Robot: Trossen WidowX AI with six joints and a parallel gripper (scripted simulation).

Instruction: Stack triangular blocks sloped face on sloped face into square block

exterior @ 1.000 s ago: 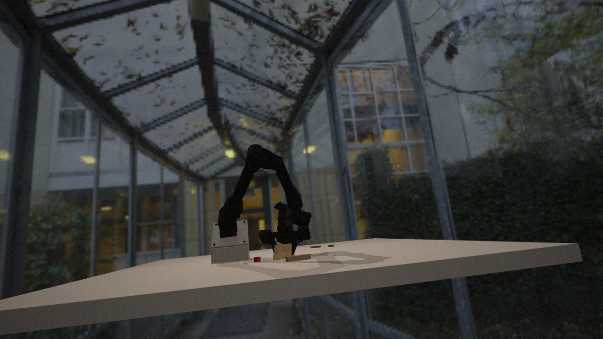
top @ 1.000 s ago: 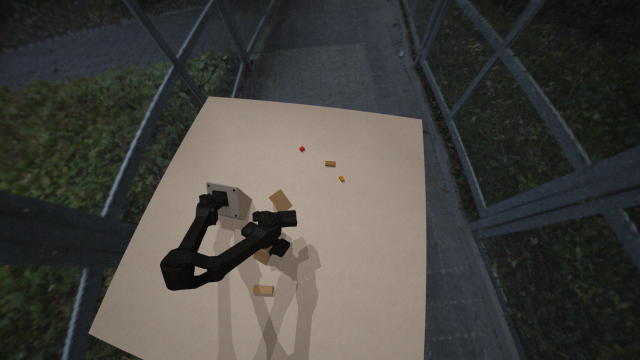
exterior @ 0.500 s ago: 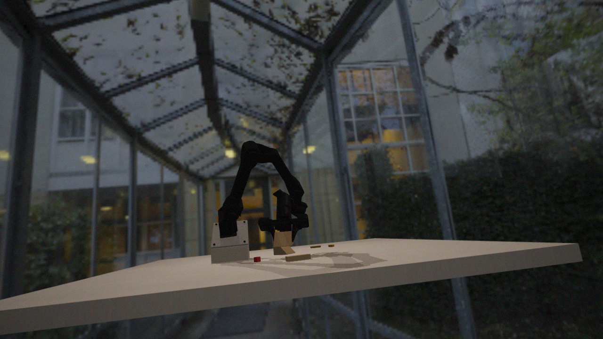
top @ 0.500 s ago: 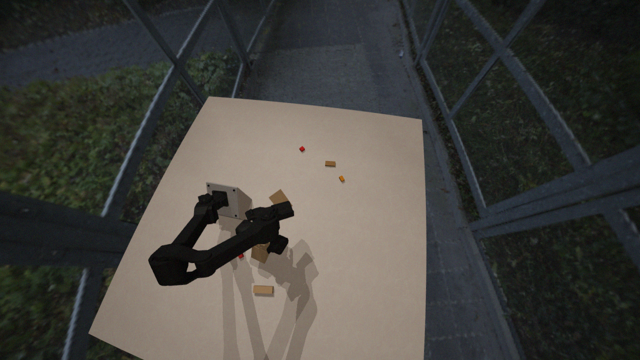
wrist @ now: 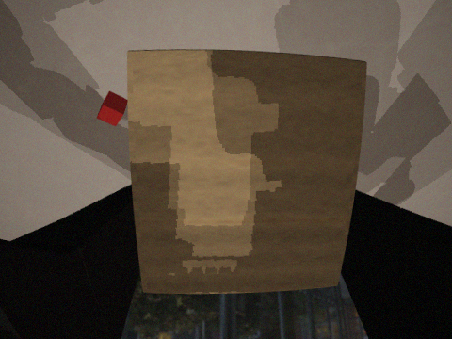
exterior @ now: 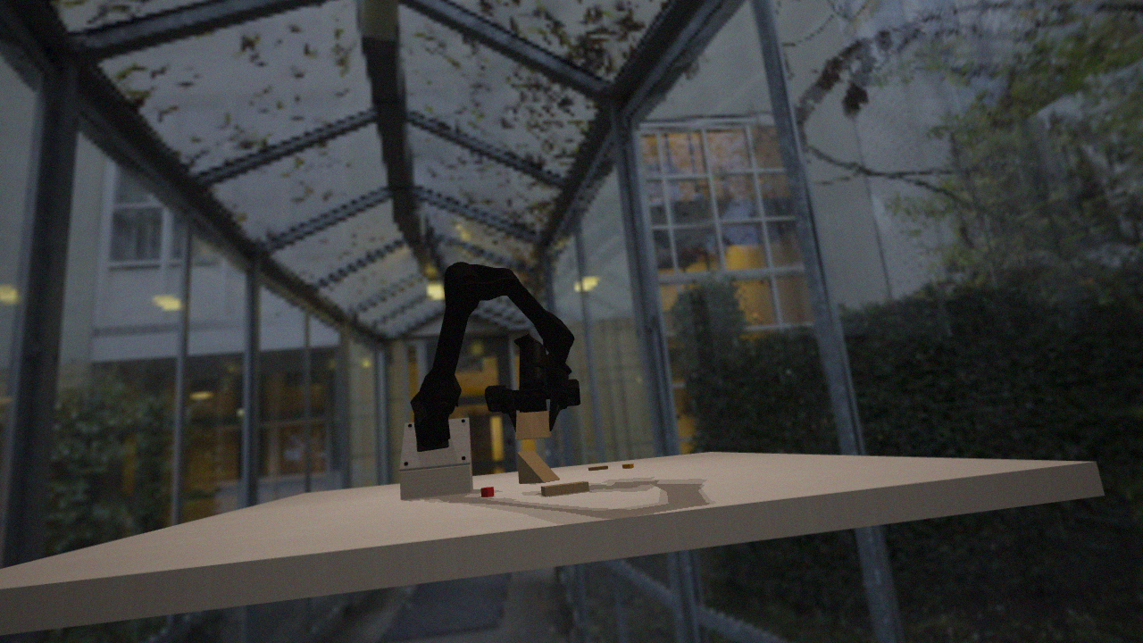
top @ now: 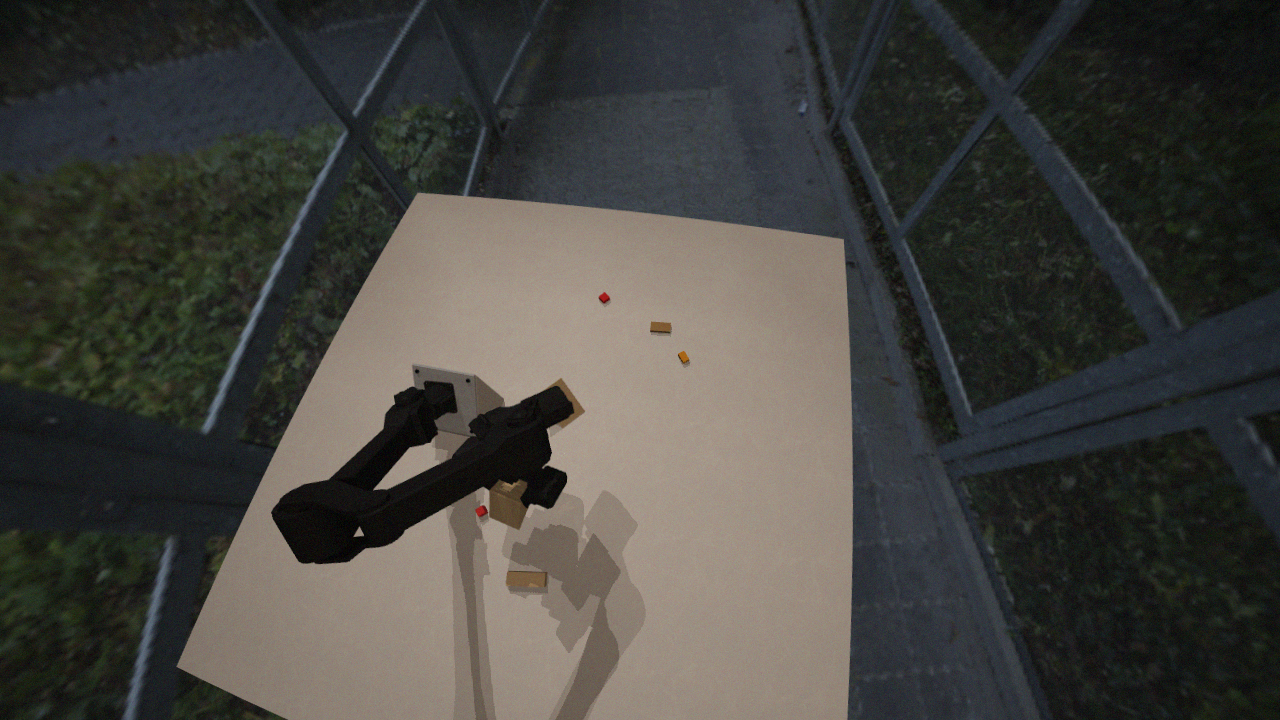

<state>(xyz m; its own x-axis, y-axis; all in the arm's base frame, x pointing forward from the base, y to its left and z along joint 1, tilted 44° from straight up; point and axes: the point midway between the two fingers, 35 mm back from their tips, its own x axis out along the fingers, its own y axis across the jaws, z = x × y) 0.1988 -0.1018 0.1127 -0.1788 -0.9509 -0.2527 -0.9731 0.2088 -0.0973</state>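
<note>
The red cube lies 100 mm behind my gripper tip, 30 mm to the right of it and 100 mm below it. From my gripper tip the other things lie so: small brown block 220 mm ahead, 430 mm to the left, 100 mm below; then orange piece 280 mm ahead, 360 mm to the left, 100 mm below; then flat wooden piece 30 mm ahead, 140 mm to the right, 100 mm below.
</note>
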